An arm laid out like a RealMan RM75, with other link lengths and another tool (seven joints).
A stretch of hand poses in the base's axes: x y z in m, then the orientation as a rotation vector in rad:
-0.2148 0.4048 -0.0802 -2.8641 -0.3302 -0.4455
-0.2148 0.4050 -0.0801 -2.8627 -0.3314 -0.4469
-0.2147 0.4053 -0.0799 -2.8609 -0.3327 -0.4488
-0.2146 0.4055 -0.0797 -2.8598 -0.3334 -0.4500
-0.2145 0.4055 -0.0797 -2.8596 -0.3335 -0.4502
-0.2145 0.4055 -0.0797 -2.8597 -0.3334 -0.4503
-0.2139 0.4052 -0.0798 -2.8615 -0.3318 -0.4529
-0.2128 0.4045 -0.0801 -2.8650 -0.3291 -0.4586
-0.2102 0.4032 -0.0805 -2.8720 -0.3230 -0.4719
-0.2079 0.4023 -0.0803 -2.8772 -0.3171 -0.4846
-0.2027 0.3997 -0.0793 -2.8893 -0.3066 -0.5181
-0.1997 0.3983 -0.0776 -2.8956 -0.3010 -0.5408
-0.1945 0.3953 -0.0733 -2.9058 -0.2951 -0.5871
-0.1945 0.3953 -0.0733 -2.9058 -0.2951 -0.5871
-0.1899 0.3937 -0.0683 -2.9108 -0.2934 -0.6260
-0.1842 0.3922 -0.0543 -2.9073 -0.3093 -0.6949
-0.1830 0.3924 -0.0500 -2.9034 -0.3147 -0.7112
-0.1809 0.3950 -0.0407 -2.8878 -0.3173 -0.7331
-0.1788 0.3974 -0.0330 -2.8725 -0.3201 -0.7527
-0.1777 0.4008 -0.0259 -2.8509 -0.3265 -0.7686
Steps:
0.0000 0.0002 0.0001 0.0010 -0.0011 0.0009
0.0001 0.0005 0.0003 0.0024 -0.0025 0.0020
0.0002 0.0007 0.0005 0.0032 -0.0034 0.0026
0.0003 0.0007 0.0005 0.0034 -0.0035 0.0027
0.0003 0.0007 0.0005 0.0033 -0.0036 0.0026
0.0009 0.0004 0.0004 0.0017 -0.0052 0.0009
0.0020 -0.0003 0.0001 -0.0015 -0.0088 -0.0022
0.0046 -0.0016 -0.0003 -0.0079 -0.0173 -0.0089
0.0069 -0.0025 -0.0001 -0.0126 -0.0254 -0.0151
0.0121 -0.0051 0.0009 -0.0249 -0.0470 -0.0277
0.0151 -0.0065 0.0026 -0.0319 -0.0617 -0.0349
0.0203 -0.0095 0.0069 -0.0451 -0.0921 -0.0454
0.0203 -0.0095 0.0069 -0.0451 -0.0921 -0.0454
0.0249 -0.0111 0.0119 -0.0539 -0.1178 -0.0515
0.0306 -0.0126 0.0259 -0.0624 -0.1651 -0.0478
0.0318 -0.0124 0.0302 -0.0620 -0.1765 -0.0453
0.0339 -0.0098 0.0395 -0.0507 -0.1920 -0.0428
0.0360 -0.0074 0.0472 -0.0396 -0.2061 -0.0400
0.0371 -0.0040 0.0543 -0.0228 -0.2185 -0.0333

